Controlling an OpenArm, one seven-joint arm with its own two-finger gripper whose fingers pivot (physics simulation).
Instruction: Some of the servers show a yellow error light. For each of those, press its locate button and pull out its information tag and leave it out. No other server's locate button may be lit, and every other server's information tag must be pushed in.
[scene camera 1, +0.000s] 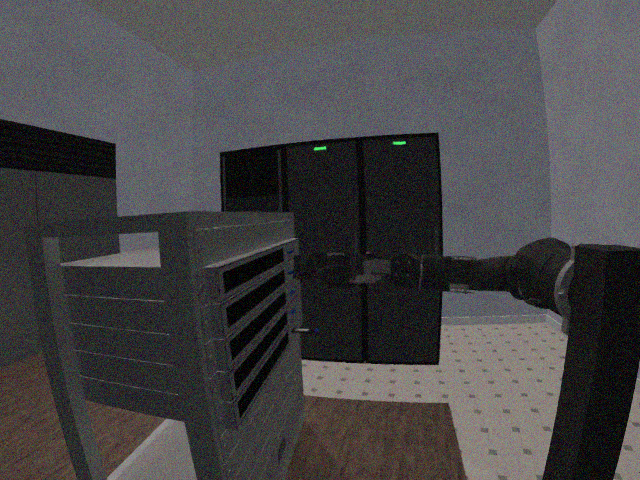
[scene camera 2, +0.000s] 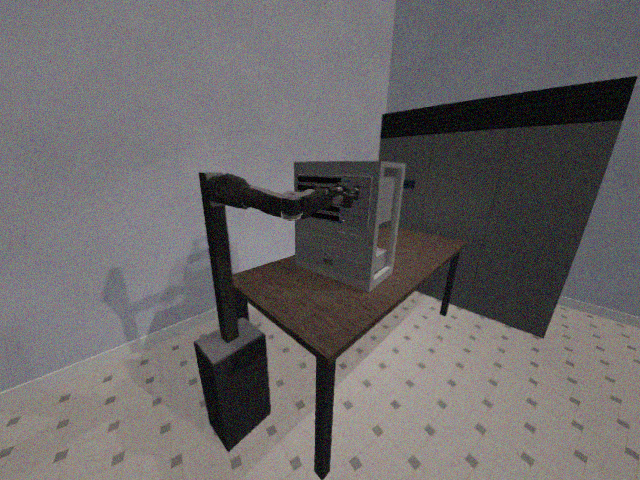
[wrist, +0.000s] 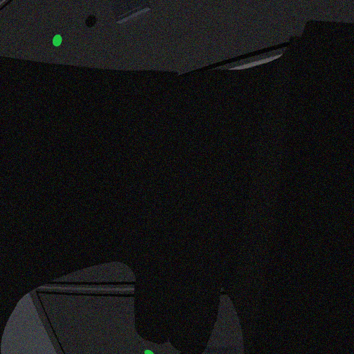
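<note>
Several servers (scene camera 1: 254, 311) with dark grilles are stacked in a grey rack (scene camera 1: 242, 227) (scene camera 2: 330, 242). One information tag (scene camera 1: 305, 329) sticks out from the lowest server in scene camera 1. Higher up, small blue tag ends (scene camera 1: 292, 291) lie close to the fronts. My gripper (scene camera 1: 301, 267) (scene camera 2: 355, 193) (wrist: 192, 214) is shut, at the upper servers' light and button side. In the wrist view it hides most of the fronts. A green light (wrist: 57, 40), an unlit error light (wrist: 90, 20) and part of an unlit locate button (wrist: 131, 9) show there. No yellow light is visible; several lights and buttons are hidden.
The rack stands on a brown wooden table (scene camera 1: 372, 439) (scene camera 2: 320, 310). My arm reaches in from its dark column (scene camera 1: 594, 330) (scene camera 2: 222, 268). Tall black cabinets (scene camera 1: 325, 206) stand behind, and a grey cabinet (scene camera 1: 77, 201) (scene camera 2: 465, 206) stands beyond the rack.
</note>
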